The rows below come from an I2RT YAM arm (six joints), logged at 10 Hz.
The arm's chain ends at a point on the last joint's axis. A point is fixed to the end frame.
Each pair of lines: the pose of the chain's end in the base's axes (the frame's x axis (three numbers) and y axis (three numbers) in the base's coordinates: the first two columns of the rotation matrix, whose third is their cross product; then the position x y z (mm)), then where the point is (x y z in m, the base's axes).
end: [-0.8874 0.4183 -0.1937 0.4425 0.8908 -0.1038 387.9 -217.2 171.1]
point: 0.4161 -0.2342 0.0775
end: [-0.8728 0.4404 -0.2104 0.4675 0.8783 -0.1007 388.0 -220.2 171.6]
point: 0.4173 -0.2385 0.0785
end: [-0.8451 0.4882 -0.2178 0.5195 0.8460 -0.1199 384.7 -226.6 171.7]
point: 0.4125 -0.2485 0.0790
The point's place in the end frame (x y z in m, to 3 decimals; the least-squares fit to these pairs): -0.014 0.007 0.098
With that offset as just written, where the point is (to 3 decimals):
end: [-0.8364 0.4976 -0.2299 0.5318 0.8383 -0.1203 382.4 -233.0 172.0]
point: 0.411 -0.256 0.080
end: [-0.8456 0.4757 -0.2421 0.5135 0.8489 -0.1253 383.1 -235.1 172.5]
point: 0.413 -0.258 0.081
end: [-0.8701 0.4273 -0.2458 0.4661 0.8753 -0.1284 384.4 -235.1 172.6]
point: 0.416 -0.257 0.081
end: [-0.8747 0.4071 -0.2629 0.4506 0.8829 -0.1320 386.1 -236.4 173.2]
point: 0.419 -0.259 0.082
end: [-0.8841 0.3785 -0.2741 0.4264 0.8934 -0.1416 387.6 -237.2 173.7]
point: 0.422 -0.260 0.083
